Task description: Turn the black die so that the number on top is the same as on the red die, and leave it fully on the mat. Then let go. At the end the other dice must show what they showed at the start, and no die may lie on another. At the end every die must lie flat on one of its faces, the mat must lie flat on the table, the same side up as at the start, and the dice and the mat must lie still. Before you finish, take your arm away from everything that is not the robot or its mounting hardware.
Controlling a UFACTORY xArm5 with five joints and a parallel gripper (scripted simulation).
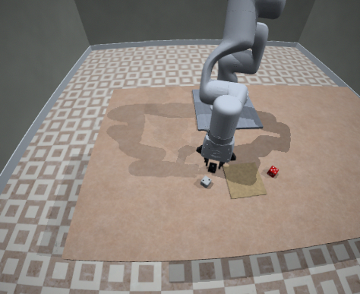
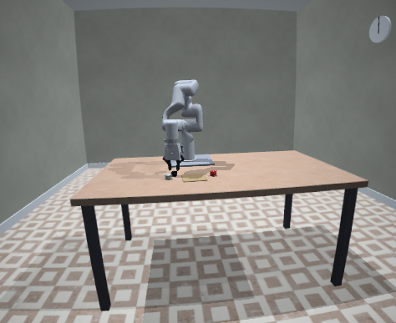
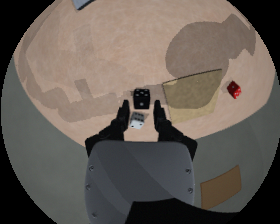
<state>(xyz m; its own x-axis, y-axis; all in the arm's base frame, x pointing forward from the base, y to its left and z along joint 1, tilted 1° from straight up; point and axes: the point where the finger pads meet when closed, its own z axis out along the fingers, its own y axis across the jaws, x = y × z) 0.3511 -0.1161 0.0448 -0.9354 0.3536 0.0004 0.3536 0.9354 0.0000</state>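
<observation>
The black die is 40 mm below my hand. The rest, counted from my hand: grey die 60 mm ahead, 40 mm to the right, 40 mm below; then red die 240 mm to the left, 40 mm below, 40 mm ahead; then tan mat 120 mm to the left, 60 mm ahead, 50 mm below.
</observation>
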